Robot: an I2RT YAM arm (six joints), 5 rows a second.
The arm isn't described. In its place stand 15 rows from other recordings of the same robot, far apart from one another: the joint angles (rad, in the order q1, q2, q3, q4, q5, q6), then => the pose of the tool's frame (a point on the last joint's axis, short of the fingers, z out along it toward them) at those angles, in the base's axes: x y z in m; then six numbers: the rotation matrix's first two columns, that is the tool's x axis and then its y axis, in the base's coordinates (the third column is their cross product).
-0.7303 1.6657 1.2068 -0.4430 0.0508 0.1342 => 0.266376 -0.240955 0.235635 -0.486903 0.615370 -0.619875 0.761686 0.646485 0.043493
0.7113 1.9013 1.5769 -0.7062 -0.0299 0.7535 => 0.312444 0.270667 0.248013 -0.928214 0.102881 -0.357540 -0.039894 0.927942 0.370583
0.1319 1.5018 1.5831 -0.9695 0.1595 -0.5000 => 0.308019 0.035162 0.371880 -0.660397 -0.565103 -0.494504 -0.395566 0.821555 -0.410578
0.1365 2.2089 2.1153 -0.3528 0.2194 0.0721 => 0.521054 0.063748 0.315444 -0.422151 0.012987 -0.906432 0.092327 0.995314 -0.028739
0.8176 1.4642 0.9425 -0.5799 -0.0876 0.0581 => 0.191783 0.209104 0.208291 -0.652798 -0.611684 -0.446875 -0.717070 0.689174 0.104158
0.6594 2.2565 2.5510 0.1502 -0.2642 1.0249 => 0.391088 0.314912 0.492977 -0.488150 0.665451 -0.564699 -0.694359 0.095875 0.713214
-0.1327 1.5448 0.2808 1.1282 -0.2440 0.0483 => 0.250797 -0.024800 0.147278 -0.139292 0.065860 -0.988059 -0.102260 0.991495 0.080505
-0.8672 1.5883 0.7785 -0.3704 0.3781 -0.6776 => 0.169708 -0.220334 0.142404 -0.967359 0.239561 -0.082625 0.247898 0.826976 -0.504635
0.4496 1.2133 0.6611 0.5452 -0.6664 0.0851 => 0.233295 0.137015 0.282661 -0.082638 0.034307 -0.995989 -0.894550 0.437955 0.089307
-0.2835 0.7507 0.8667 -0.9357 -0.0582 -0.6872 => 0.133188 -0.036647 0.301476 -0.695450 -0.457014 -0.554515 -0.258780 0.879197 -0.400057
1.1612 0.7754 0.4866 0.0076 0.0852 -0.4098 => 0.077878 0.171773 0.255662 0.249807 -0.421449 -0.871767 -0.852449 0.331302 -0.404437
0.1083 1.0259 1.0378 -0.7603 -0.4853 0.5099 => 0.201735 0.038638 0.330399 -0.802955 0.346975 -0.484635 -0.049855 0.771145 0.634704
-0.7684 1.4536 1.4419 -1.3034 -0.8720 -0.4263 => 0.205403 -0.160629 0.339069 -0.760685 0.365300 -0.536577 -0.007354 0.821717 0.569848
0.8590 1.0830 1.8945 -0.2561 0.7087 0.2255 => 0.087599 0.066074 0.618987 0.287931 0.593656 -0.751444 -0.285237 0.802224 0.524478
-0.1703 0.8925 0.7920 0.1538 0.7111 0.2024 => 0.198056 -0.057635 0.359558 0.206362 0.119051 -0.971206 0.744430 0.625056 0.234796
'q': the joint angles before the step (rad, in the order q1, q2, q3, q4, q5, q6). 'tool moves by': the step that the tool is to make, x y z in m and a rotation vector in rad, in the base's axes. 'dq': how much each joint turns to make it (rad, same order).
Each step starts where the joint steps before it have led.
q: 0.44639, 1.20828, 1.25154, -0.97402, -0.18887, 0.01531
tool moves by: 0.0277, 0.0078, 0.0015, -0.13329, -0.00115, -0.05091
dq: -0.00165, 0.12781, 0.11053, -0.04284, 0.12720, -0.02901
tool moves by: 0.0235, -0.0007, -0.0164, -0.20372, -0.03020, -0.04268
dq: -0.01502, 0.08593, 0.01411, 0.01510, 0.18266, -0.07972
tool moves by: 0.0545, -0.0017, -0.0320, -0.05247, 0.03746, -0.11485
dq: -0.06738, 0.19597, 0.06861, 0.06875, 0.05240, 0.02600
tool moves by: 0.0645, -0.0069, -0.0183, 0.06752, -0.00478, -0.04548
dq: -0.08128, 0.21611, 0.17441, 0.06801, -0.07199, -0.00304
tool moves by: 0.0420, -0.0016, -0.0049, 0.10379, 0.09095, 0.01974
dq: -0.04184, 0.19073, 0.25376, -0.12433, -0.13814, -0.00016
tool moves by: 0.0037, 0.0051, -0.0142, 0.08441, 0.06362, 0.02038
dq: 0.00149, 0.03542, 0.00173, -0.00625, -0.09660, 0.02142
